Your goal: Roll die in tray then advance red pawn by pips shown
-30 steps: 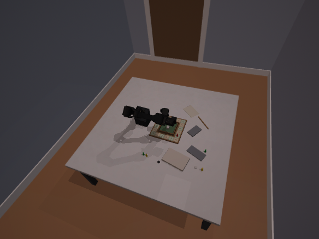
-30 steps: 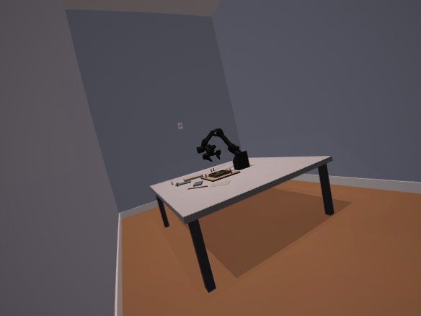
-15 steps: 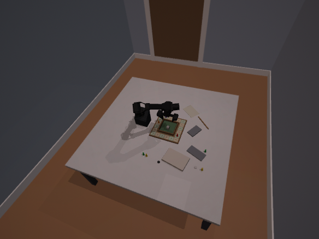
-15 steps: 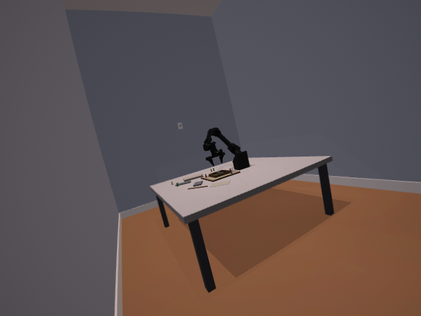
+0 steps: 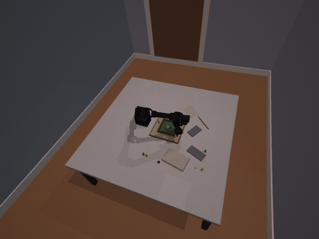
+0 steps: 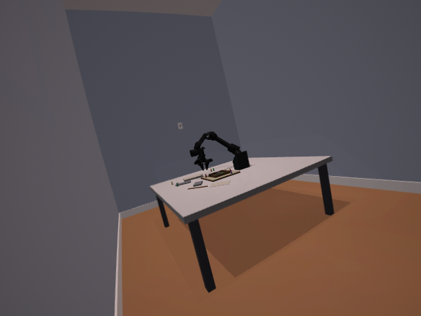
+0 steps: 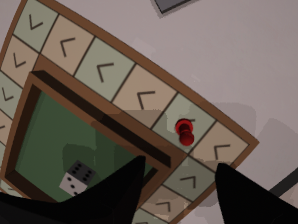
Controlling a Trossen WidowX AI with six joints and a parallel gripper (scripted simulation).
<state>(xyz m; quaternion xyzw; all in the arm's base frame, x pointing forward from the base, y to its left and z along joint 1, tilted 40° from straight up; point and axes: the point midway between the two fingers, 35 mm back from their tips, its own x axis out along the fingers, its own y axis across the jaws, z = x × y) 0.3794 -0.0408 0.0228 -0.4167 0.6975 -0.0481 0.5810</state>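
Now: the red pawn 1 cm to the right of my gripper tip and 5 cm below it. Round my gripper tip: green felt tray 11 cm behind, 6 cm to the left, 7 cm below; then wooden stick 18 cm ahead, 24 cm to the left, 8 cm below; then die 11 cm behind, 5 cm to the left, 6 cm below.
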